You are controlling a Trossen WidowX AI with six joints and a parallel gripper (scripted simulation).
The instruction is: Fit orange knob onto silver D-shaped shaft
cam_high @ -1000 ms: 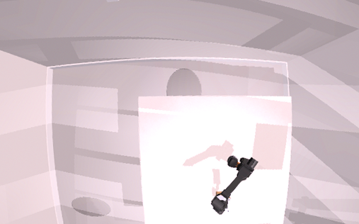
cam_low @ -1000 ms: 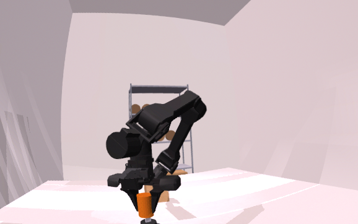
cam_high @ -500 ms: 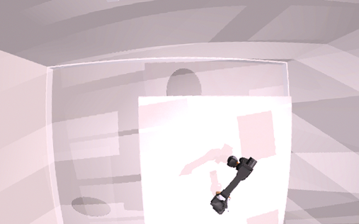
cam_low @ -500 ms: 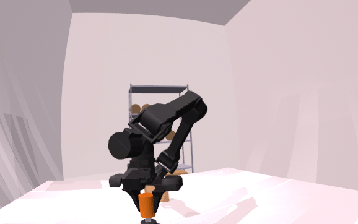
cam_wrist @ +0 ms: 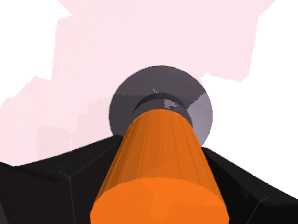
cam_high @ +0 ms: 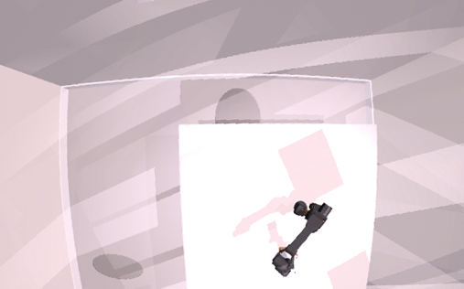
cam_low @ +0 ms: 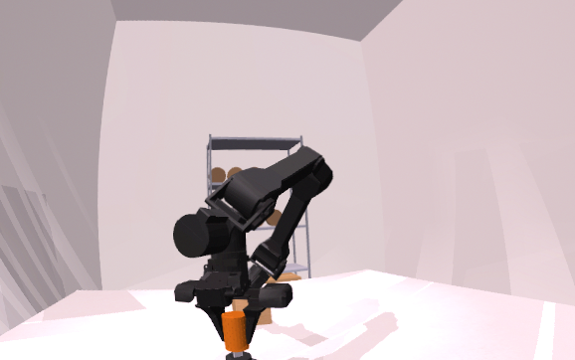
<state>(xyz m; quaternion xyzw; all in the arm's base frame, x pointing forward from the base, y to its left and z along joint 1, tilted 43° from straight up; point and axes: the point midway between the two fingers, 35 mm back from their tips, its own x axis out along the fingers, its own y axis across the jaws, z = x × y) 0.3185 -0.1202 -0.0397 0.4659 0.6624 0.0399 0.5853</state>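
Now: the orange knob 30 mm above my gripper tip. From my gripper tip the other things lie so: silver shaft 40 mm below.
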